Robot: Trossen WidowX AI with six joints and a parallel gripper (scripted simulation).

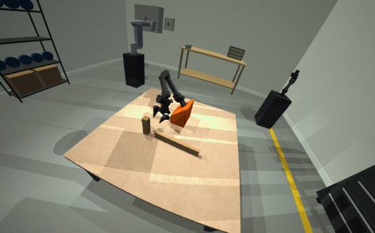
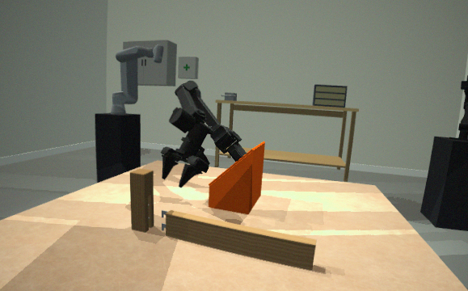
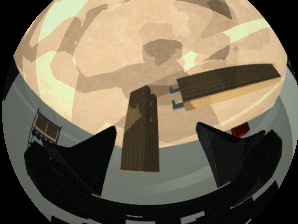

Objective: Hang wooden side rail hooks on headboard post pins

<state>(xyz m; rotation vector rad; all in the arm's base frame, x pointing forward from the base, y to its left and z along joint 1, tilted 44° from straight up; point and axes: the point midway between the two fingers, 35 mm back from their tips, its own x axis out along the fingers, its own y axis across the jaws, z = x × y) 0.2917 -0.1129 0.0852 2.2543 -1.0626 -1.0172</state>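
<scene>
Now: gripper tip 60 mm to the left of the headboard post, 60 mm short of it and 50 mm above it.
</scene>
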